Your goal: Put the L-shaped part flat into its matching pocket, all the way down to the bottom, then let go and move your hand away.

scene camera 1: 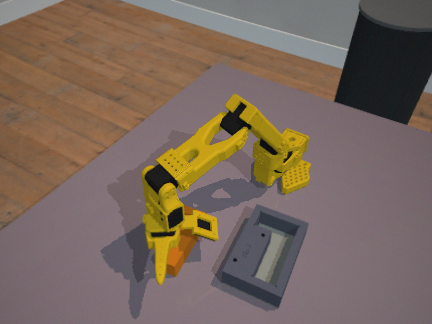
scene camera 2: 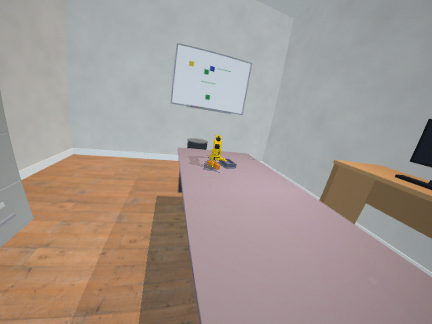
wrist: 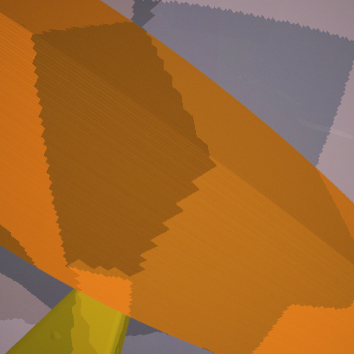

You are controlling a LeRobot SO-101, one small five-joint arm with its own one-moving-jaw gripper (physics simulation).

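Where they show: end effector, tool point: (scene camera 1: 167, 245) (scene camera 2: 213, 166) (wrist: 160, 245); arm's base, origin of the base link: (scene camera 1: 276, 179).
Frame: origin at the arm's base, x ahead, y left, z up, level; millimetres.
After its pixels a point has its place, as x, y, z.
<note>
The orange L-shaped part (scene camera 1: 186, 246) @(233, -43, 29) (scene camera 2: 217, 166) @(274, -58, 22) (wrist: 230, 225) lies on the table beside the tray, outside its pocket, and is partly hidden by my gripper in scene camera 1. My gripper (scene camera 1: 166, 265) (scene camera 2: 213, 164) is fully open at the part's left side, pointing down, with nothing held. In the wrist view, one yellow jaw (wrist: 95, 325) @(225, -78, 32) shows at the bottom, and its tip is hidden by the part. The dark grey tray (scene camera 1: 245, 250) @(193, 39, 36) (scene camera 2: 229, 165) @(238, 53, 23) has a pocket with a pale floor strip (scene camera 1: 272, 257) @(161, 73, 5) showing. The part's exact tilt cannot be told.
The arm's base (scene camera 1: 267, 165) @(53, -1, 81) stands behind the tray on the mauve table (scene camera 1: 350, 200) @(-27, 135, 0) (scene camera 2: 260, 225) @(881, -41, 0). A dark round bin (scene camera 1: 385, 60) (scene camera 2: 197, 144) stands beyond the table's far edge. A wooden desk (scene camera 2: 345, 190) stands at the right in scene camera 2.
</note>
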